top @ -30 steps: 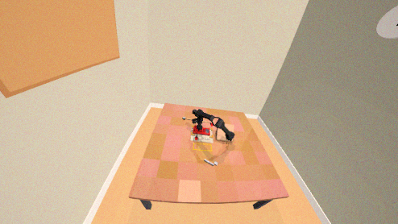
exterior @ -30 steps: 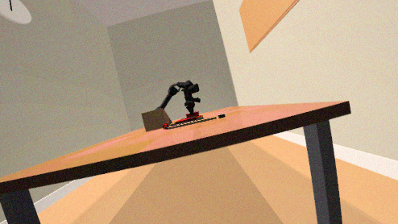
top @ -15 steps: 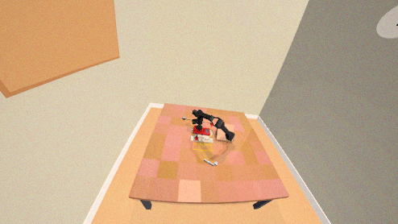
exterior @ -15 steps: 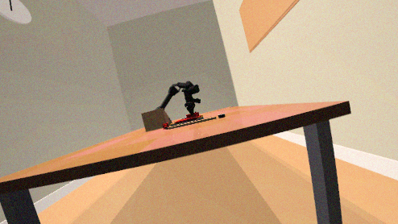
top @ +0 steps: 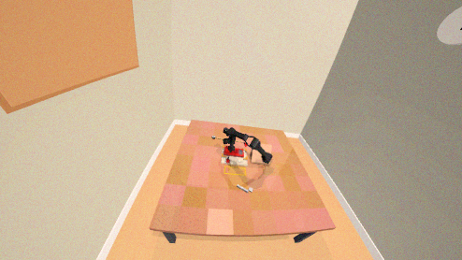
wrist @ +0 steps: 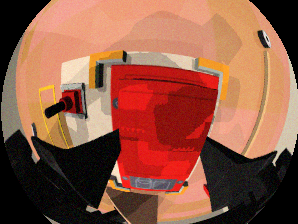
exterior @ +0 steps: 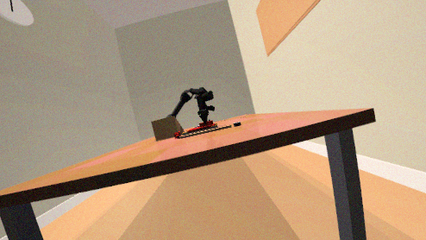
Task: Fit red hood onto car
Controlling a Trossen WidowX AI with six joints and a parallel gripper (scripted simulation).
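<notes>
The red hood is 10 mm above my gripper tip. Round my gripper tip: pale jig: 40 mm to the left, 40 mm behind, 30 mm below; then engine: 20 mm below; then grey bolt-like part: 420 mm to the left, 40 mm behind, 30 mm below.
</notes>
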